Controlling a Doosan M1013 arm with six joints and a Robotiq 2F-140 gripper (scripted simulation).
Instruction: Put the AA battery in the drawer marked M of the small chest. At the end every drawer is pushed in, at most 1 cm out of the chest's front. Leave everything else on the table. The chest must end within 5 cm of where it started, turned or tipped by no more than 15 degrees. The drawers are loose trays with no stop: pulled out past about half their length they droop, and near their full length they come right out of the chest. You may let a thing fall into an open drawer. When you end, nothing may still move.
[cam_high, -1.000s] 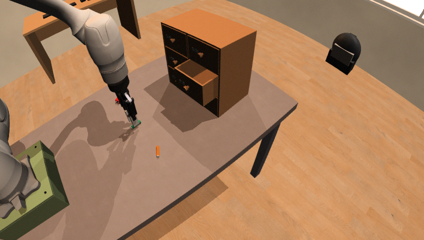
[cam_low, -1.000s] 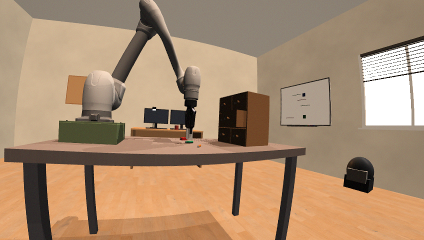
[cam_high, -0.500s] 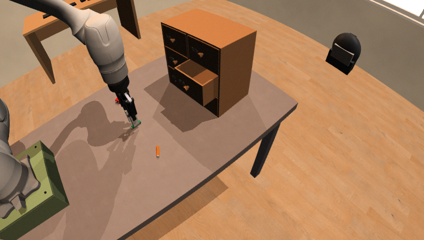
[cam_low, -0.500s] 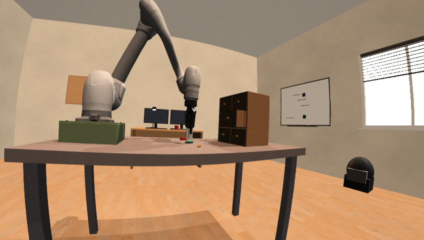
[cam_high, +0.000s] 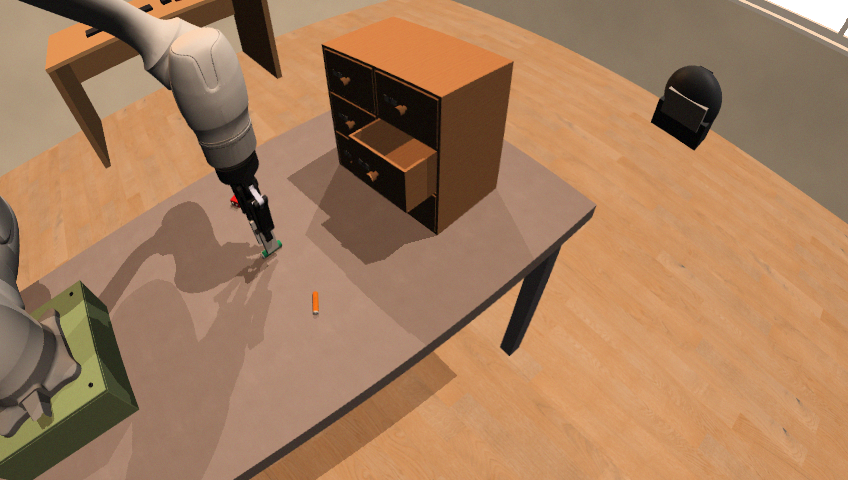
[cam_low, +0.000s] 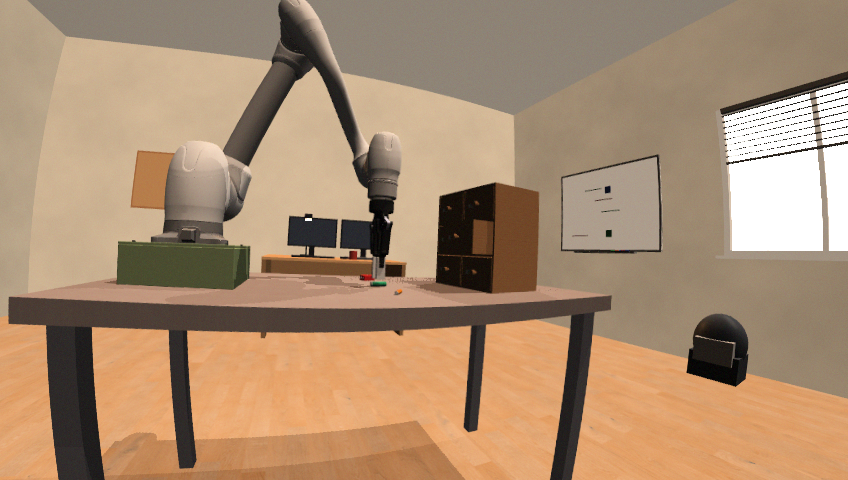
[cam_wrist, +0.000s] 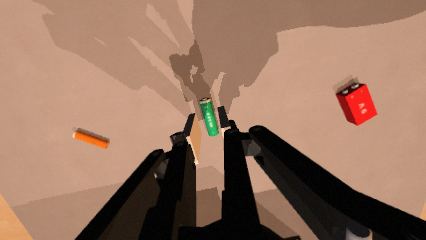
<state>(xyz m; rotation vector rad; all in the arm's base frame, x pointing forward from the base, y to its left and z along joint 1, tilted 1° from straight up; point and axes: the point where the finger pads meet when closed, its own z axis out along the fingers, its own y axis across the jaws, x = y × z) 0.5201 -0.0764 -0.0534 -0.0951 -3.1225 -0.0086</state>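
The green AA battery lies 50 mm below my hand. Round my hand: orange AA battery (160 mm to the right, 50 mm below, 20 mm behind); then red block battery (180 mm to the left, 50 mm below, 30 mm ahead); then drawer (270 mm ahead, 150 mm to the right, 80 mm above).
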